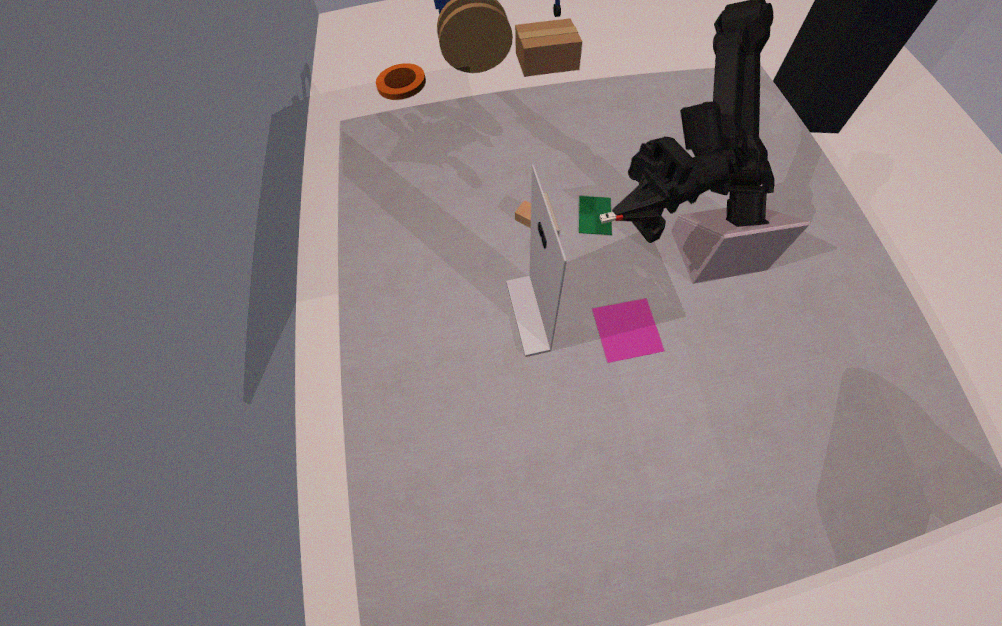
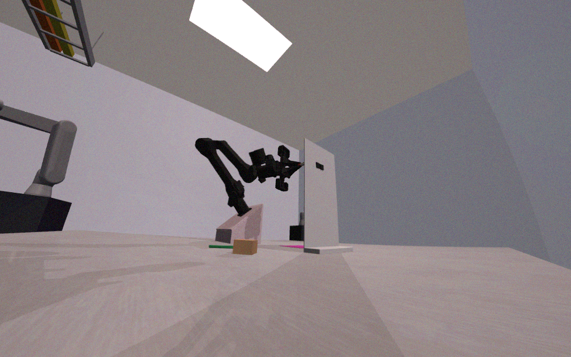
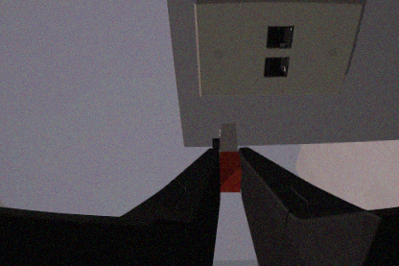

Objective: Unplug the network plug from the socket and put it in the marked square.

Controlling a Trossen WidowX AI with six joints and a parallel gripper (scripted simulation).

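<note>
The magenta marked square is 310 mm below my gripper tip, 80 mm behind it and 60 mm to the left of it. The rest, counted from my gripper tip: grey upright panel 150 mm below, 110 mm ahead, 10 mm to the left; red network plug right at my gripper tip.
</note>
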